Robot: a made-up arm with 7 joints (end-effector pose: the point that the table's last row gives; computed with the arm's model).
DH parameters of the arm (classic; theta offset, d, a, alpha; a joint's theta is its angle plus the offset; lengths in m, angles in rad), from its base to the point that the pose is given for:
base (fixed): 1.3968 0 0.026 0
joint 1: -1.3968 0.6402 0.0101 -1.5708
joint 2: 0 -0.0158 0.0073 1.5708
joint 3: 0 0.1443 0.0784 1.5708
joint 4: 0 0.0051 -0.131 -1.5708
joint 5: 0 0.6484 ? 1.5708
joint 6: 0 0.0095 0.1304 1.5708
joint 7: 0 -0.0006 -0.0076 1.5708
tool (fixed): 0 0.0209 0 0
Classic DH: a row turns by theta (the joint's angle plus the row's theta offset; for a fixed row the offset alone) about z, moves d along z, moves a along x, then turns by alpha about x.
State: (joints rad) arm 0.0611 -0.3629 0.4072 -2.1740 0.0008 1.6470 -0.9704
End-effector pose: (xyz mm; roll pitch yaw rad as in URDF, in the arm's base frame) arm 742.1 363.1 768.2 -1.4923 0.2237 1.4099
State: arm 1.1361 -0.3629 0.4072 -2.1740 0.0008 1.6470 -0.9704
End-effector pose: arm 58.5 835.0 768.2 -1.4923 0.2237 2.4849
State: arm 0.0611 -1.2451 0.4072 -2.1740 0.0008 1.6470 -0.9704
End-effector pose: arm 371.8 340.5 1298.2 -2.3455 -0.0248 1.3190
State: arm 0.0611 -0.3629 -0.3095 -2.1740 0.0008 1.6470 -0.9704
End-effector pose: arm 795.9 -194.0 775.7 -1.3609 0.0107 0.7518
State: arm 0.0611 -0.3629 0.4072 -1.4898 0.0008 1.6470 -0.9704
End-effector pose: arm 575.5 361.3 1261.2 -2.0609 -0.1497 1.4880
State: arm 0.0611 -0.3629 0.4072 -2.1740 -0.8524 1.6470 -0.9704
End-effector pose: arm 727.3 387.9 754.2 -2.0422 0.9182 1.3254
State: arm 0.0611 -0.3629 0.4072 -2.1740 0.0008 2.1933 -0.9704
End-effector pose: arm 734.0 368.3 826.1 -1.9433 -0.0791 1.4547
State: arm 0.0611 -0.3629 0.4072 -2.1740 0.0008 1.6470 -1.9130
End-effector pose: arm 754.5 347.3 770.1 -1.3439 0.0685 2.3515
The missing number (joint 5, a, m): -0.0297
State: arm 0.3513 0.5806 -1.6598 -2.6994 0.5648 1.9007 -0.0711
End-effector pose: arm -80.8 -636.4 296.7 -1.8180 0.5315 -1.8962
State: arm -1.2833 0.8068 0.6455 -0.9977 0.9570 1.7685 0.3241
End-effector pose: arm 577.6 -741.2 740.9 -0.1943 0.3946 -1.0072
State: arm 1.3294 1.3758 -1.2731 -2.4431 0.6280 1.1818 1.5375
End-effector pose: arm 558.4 -451.7 356.0 -2.5973 -0.9248 -2.1218
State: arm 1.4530 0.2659 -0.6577 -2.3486 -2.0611 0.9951 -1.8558
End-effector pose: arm 534.3 455.4 241.2 0.9409 0.2547 -1.9456
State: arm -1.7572 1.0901 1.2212 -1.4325 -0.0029 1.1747 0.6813
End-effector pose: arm 673.7 -568.9 552.1 -0.7666 1.0050 -0.6070
